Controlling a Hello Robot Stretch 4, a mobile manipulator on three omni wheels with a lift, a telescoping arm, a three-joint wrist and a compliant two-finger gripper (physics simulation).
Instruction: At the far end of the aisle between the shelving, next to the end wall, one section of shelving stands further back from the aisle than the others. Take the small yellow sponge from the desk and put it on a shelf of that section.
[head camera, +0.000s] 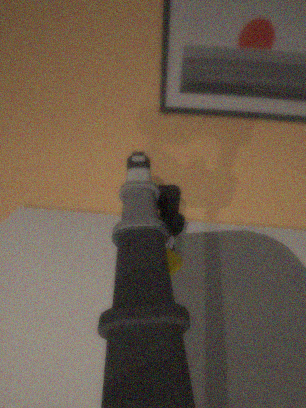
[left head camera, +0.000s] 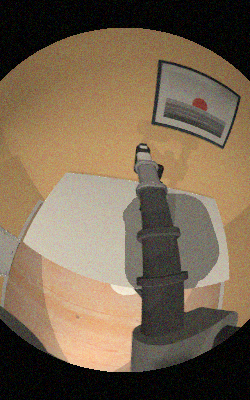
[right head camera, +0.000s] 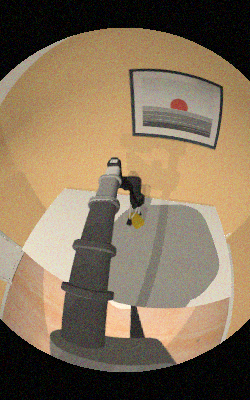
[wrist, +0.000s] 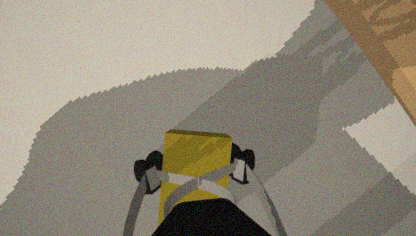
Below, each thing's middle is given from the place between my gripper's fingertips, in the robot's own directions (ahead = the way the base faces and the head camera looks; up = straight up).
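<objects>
There's a small yellow sponge (wrist: 193, 153) that sits 10 mm to the right of my hand, 10 mm behind it and 30 mm above it. You'd also find a framed picture (head camera: 221, 65) here, and from my hand that one's 270 mm to the right, 230 mm ahead and 700 mm above.
</objects>
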